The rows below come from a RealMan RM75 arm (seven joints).
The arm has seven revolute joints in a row. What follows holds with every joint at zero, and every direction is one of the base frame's.
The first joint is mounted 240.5 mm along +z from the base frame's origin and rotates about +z.
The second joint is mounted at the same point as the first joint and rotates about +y.
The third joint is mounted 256 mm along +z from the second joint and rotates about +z.
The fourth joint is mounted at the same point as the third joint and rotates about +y.
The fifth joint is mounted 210 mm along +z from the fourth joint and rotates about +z.
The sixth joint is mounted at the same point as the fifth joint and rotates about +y.
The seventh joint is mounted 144 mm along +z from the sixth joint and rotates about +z.
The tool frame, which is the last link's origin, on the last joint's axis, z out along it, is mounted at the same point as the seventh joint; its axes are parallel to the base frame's.
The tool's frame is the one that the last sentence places.
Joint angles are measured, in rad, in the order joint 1, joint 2, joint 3, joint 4, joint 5, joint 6, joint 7. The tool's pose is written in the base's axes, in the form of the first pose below.
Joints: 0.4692 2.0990 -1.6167 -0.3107 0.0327 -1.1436 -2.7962
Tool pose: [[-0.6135 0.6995 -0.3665], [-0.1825 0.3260 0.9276], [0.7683 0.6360 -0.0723]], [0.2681 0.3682 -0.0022]
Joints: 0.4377 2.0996 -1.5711 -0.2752 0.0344 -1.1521 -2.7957
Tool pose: [[-0.6170 0.7303 -0.2931], [-0.1527 0.2543 0.9550], [0.7720 0.6340 -0.0453]], [0.2918 0.3568 0.0028]
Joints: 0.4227 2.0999 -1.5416 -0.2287 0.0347 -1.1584 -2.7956
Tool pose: [[-0.6234 0.7471 -0.2308], [-0.1161 0.2035 0.9722], [0.7733 0.6328 -0.0401]], [0.3104 0.3468 0.0035]
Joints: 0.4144 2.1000 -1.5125 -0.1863 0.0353 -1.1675 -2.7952
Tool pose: [[-0.6246 0.7599 -0.1801], [-0.0894 0.1595 0.9831], [0.7758 0.6302 -0.0317]], [0.3248 0.3383 0.0045]
